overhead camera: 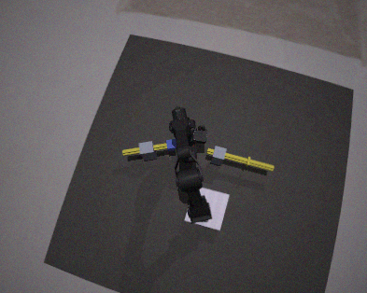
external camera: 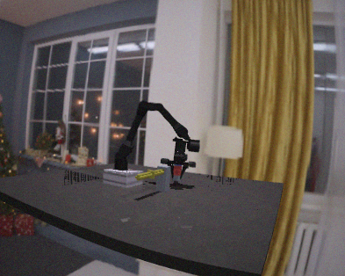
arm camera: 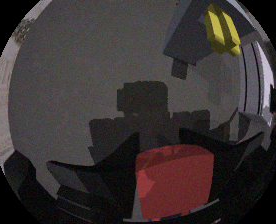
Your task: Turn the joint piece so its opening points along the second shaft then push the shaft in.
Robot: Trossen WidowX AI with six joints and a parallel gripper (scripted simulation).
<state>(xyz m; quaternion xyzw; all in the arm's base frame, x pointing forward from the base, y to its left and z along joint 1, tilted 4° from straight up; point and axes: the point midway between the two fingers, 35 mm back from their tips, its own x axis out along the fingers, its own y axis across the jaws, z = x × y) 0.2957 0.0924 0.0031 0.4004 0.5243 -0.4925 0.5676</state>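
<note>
Right now my gripper tip is 20 mm to the right of the red joint piece and 40 mm below it.
</note>
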